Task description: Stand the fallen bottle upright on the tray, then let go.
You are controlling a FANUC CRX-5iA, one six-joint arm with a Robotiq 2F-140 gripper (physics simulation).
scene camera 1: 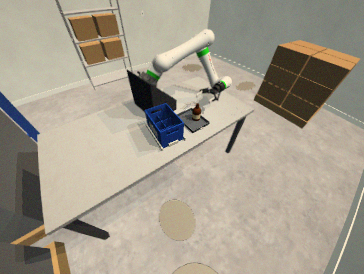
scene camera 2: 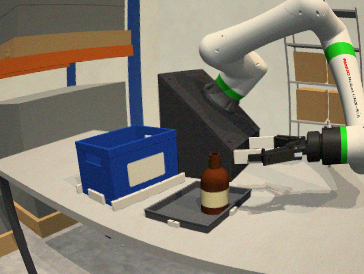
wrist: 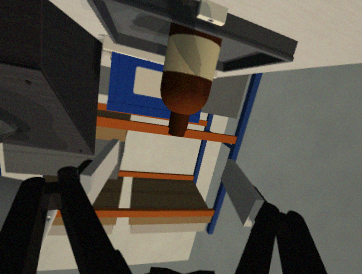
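Seen in the pictures: gripper, fingertip midpoint: [scene camera 1: 202,99] [scene camera 2: 242,149] [wrist: 173,160]; arm's base at its link origin: [scene camera 1: 149,82] [scene camera 2: 218,99].
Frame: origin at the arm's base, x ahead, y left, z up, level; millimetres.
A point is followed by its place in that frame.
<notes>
A brown bottle [scene camera 1: 196,114] {x 472, y 128, z -153 mm} [scene camera 2: 215,185] {x 482, y 171, z -144 mm} [wrist: 192,60] {x 446, y 193, z -179 mm} with a cream label stands upright on the dark tray [scene camera 1: 189,123] {x 456, y 65, z -229 mm} [scene camera 2: 172,209] {x 487, y 49, z -229 mm} [wrist: 267,46] {x 535, y 197, z -215 mm}, towards the tray's side nearest the gripper. In the wrist view the bottle shows neck down, because the camera is turned over. My gripper [scene camera 1: 205,96] {x 443, y 229, z -60 mm} [scene camera 2: 253,149] {x 443, y 229, z -60 mm} [wrist: 173,160] {x 443, y 229, z -60 mm} is open and empty. It is beside the bottle, apart from it, with the fingertips at about the height of the bottle's neck in scene camera 2. Neither finger touches the bottle.
A blue crate [scene camera 1: 170,134] {x 519, y -207, z -119 mm} [scene camera 2: 94,172] {x 525, y -187, z -141 mm} [wrist: 121,85] {x 308, y -47, z -129 mm} stands beside the tray, with pale strips [scene camera 2: 150,191] {x 420, y -60, z -216 mm} along its base. The arm's black pedestal [scene camera 1: 141,94] {x 59, y -126, z -40 mm} [scene camera 2: 182,115] {x 224, y -42, z -24 mm} [wrist: 67,80] {x 226, y 49, z -120 mm} rises behind the crate and tray. A stack of cardboard boxes [scene camera 1: 285,80] stands beyond the table.
</notes>
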